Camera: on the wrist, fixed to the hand. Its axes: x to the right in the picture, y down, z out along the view.
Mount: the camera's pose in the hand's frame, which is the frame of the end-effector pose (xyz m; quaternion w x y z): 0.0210 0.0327 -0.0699 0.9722 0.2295 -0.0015 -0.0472
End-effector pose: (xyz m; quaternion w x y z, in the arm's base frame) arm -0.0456 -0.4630 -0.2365 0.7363 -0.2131 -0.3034 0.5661
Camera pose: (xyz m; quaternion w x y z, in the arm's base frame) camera -0.0169 -0.4319 -0.3044 0.7909 -0.0230 -0.1762 0.5855
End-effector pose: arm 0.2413 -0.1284 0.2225 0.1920 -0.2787 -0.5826 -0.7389
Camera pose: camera 0.2319 -0.2033 0.2489 0.2149 -0.2005 -0.7494 -0.5933
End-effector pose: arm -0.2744 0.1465 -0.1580 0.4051 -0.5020 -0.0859 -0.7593
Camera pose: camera -0.3034 0.0764 -0.1832 0.4731 -0.3921 -0.2821 -0.7368
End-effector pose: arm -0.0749 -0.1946 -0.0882 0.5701 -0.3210 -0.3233 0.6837
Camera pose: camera -0.0402 -0.1732 -0.1570 0.6597 -0.1649 -0.1734 0.7124
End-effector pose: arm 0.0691 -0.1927 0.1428 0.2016 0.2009 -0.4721 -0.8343
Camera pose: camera 0.0930 -0.2686 0.1351 0.1098 0.2626 -0.6413 -0.7126
